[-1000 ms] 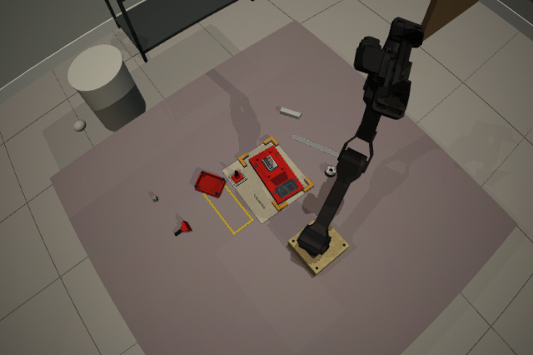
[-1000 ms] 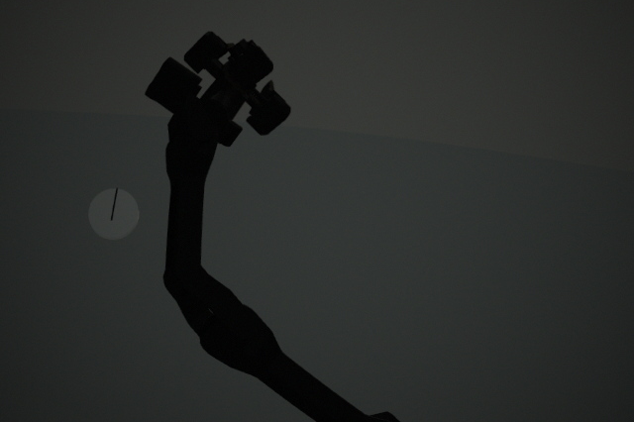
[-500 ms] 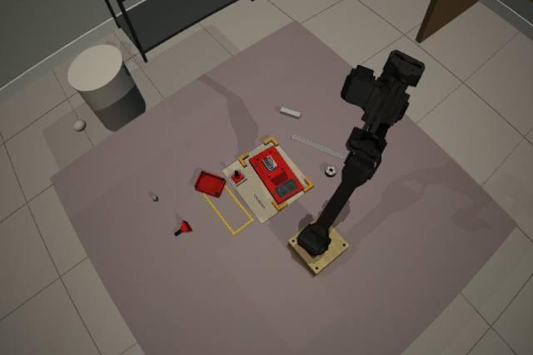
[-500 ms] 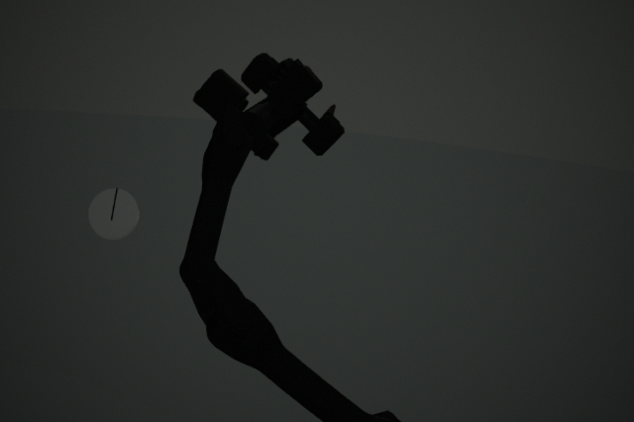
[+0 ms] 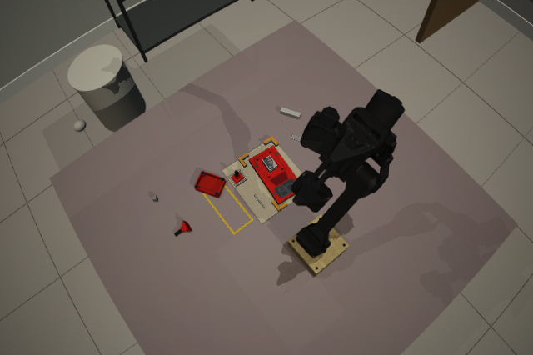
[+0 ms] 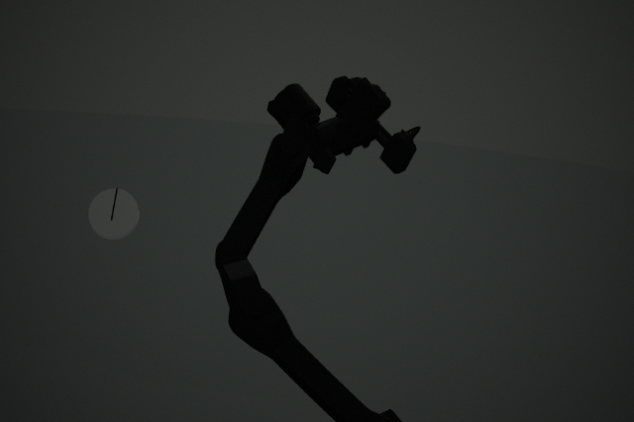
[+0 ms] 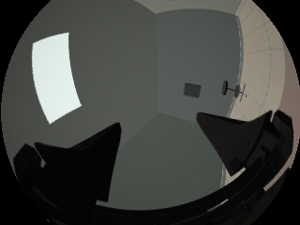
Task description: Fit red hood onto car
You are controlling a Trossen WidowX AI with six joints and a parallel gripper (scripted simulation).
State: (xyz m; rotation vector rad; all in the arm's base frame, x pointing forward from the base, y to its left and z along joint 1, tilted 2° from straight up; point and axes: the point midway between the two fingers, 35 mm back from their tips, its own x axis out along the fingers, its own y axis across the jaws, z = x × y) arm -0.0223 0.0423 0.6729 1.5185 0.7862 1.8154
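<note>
The red hood is 420 mm ahead of my gripper tip, 20 mm to the left of it and 750 mm below it. The rest, counted from my gripper tip: small wheel 170 mm ahead, 340 mm to the right, 750 mm below; thin grey strip 280 mm ahead, 370 mm to the right, 760 mm below; grey engine block 330 mm ahead, 180 mm to the right, 740 mm below.
</note>
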